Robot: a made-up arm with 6 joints.
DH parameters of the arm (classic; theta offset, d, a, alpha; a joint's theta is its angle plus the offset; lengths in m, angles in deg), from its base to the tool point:
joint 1: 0 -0.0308 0.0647 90
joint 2: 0 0.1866 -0.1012 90
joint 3: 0 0.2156 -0.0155 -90
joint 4: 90 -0.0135 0.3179 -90
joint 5: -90 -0.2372 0.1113 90
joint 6: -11.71 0 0.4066 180
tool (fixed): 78.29 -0.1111 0 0
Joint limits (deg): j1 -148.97..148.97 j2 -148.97..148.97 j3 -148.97..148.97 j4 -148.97..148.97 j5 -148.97..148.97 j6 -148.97..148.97
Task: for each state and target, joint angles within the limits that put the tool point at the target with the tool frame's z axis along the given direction. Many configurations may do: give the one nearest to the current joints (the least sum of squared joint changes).
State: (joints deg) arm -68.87 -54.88 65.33 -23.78 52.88 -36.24
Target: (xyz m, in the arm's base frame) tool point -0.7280 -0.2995 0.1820 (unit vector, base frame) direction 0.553 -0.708 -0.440
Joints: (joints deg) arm -113.89 -42.24 37.23 7.98 92.38 -48.39
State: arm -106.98 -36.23 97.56 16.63 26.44 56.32
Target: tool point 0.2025 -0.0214 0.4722 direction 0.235 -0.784 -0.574
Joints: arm -111.27 -45.77 62.54 38.51 85.45 62.35
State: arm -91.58 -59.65 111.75 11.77 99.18 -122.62
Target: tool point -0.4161 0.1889 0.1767 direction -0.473 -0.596 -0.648
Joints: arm -101.96 -57.21 116.94 26.71 75.62 -148.97
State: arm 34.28 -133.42 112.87 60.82 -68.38 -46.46
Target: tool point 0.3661 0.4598 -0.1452 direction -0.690 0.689 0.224
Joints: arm 85.01 -137.16 93.26 69.80 -40.75 -54.06
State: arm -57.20 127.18 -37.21 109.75 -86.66 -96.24
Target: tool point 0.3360 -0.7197 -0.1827 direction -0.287 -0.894 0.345
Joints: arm -73.46 148.97 6.46 148.64 -35.51 -126.69
